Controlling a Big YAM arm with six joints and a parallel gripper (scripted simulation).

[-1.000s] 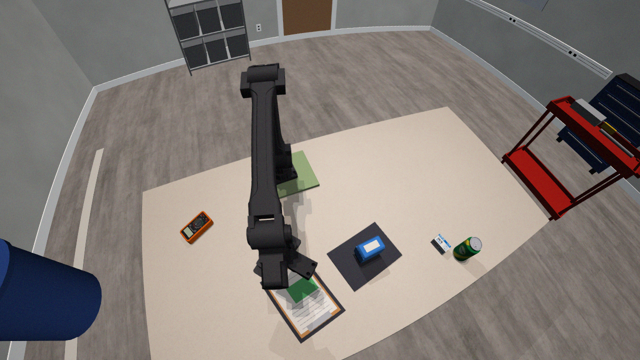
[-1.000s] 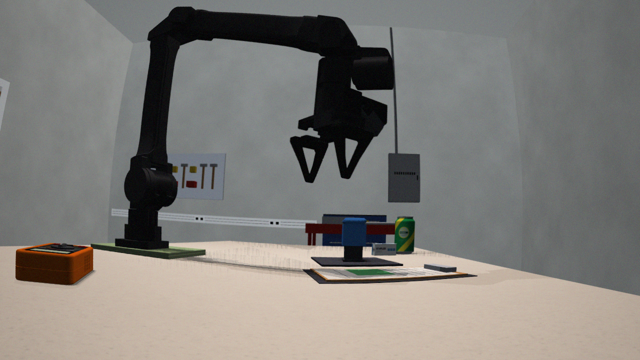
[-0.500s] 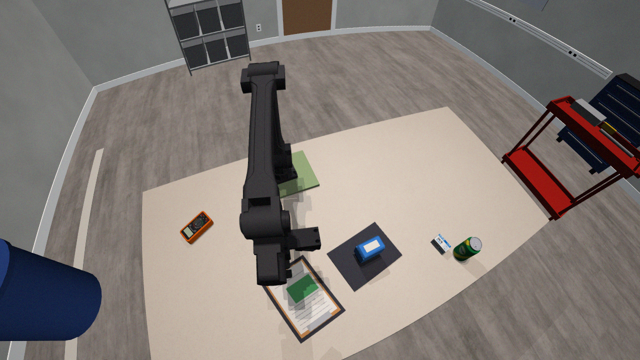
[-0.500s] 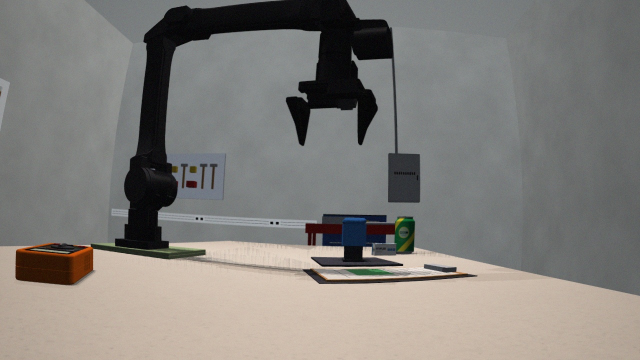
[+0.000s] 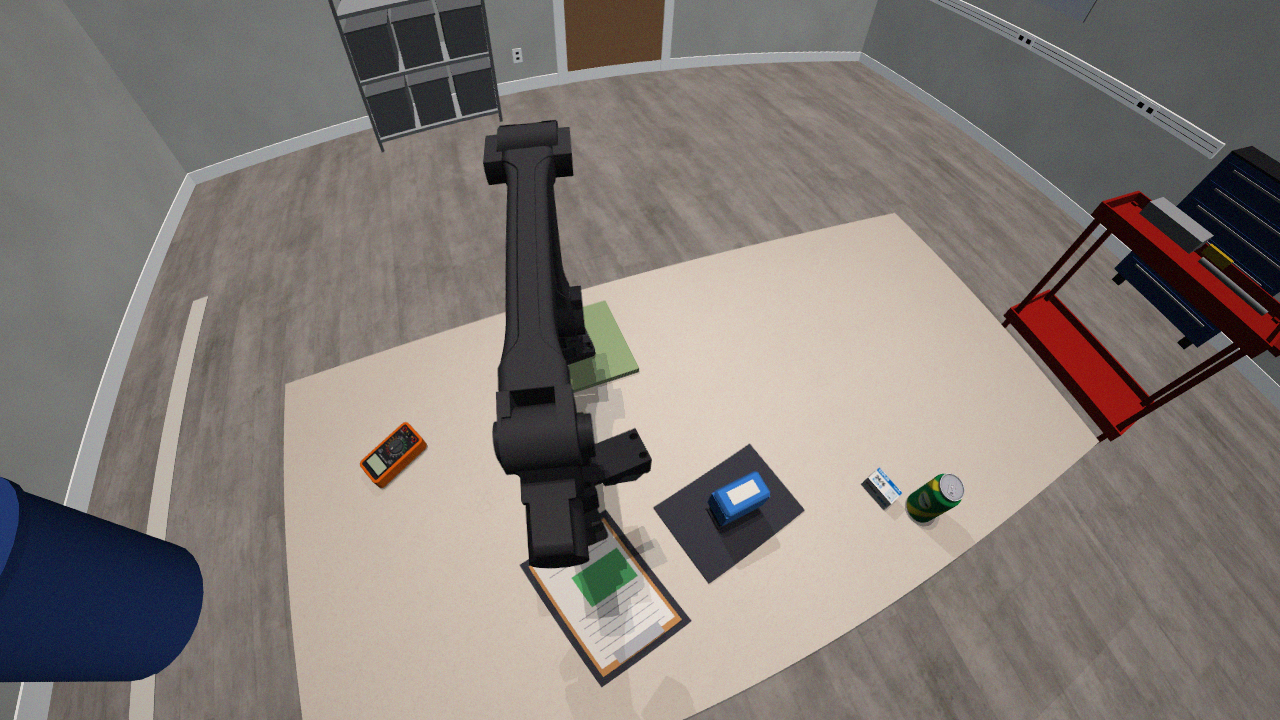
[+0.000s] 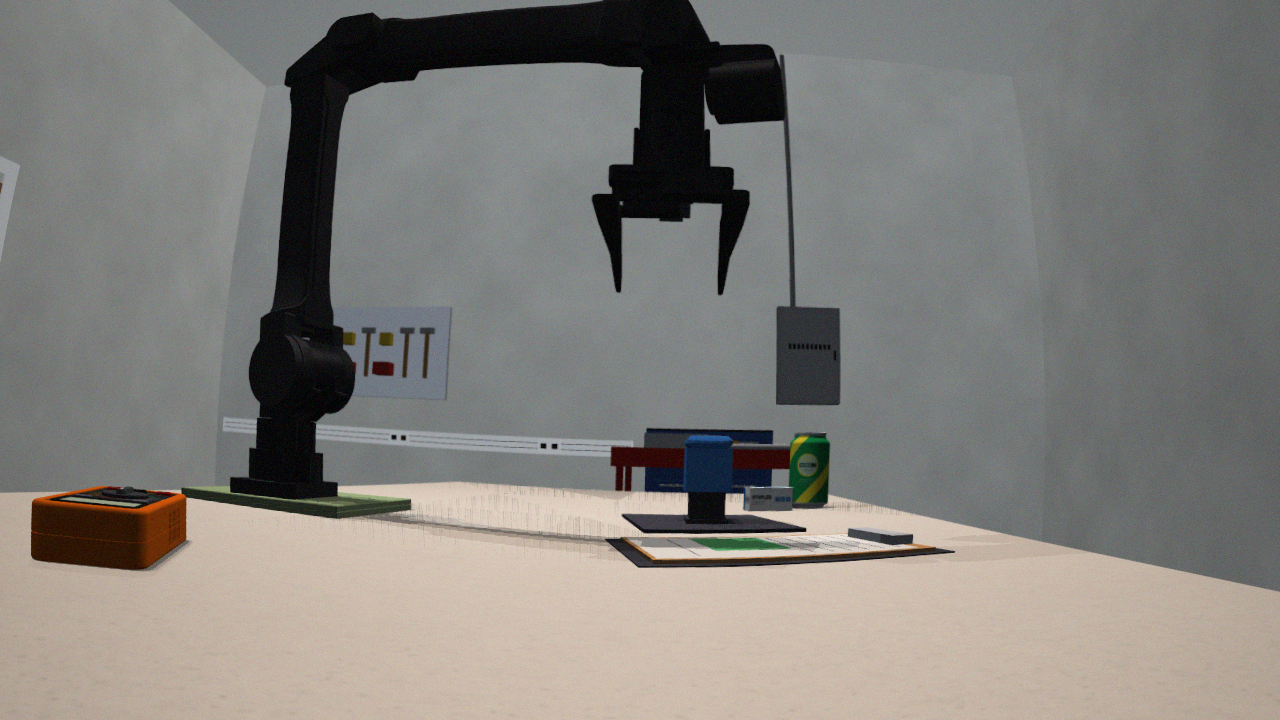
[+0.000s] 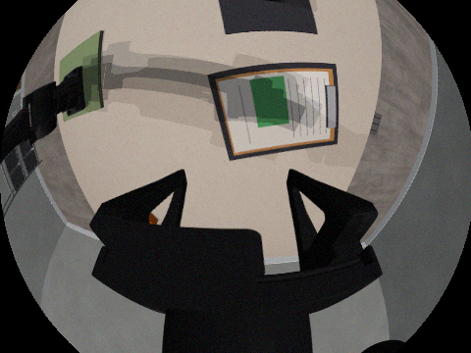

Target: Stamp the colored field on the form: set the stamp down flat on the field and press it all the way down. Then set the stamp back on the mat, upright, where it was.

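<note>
The blue stamp is 40 mm ahead of my hand, 280 mm to the left of it and 170 mm below it. Also, from my hand: dark mat (40 mm ahead, 280 mm to the left, 210 mm below); clipboard (100 mm ahead, 10 mm to the left, 210 mm below); stamp base (40 mm ahead, 280 mm to the left, 200 mm below).
</note>
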